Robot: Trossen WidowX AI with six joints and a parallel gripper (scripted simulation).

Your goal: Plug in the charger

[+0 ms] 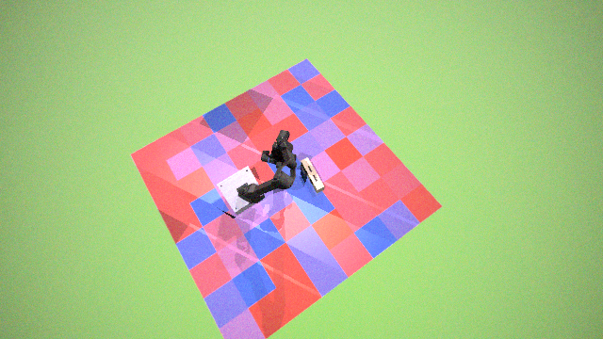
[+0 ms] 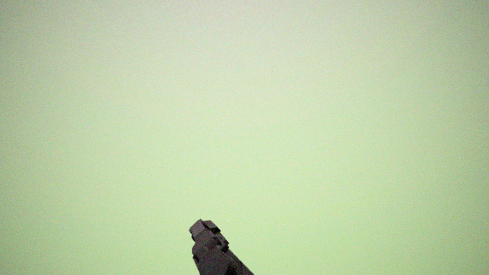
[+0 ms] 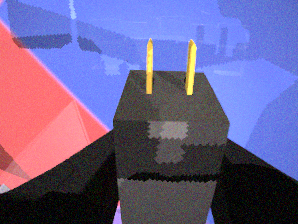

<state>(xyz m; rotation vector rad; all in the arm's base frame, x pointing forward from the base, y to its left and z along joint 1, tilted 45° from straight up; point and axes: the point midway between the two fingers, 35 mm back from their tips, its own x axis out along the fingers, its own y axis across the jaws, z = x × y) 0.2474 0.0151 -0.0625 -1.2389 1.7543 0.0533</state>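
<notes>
My gripper tip is now 1 cm to the right of the grey charger, 1 cm below it and 1 cm short of it.
</notes>
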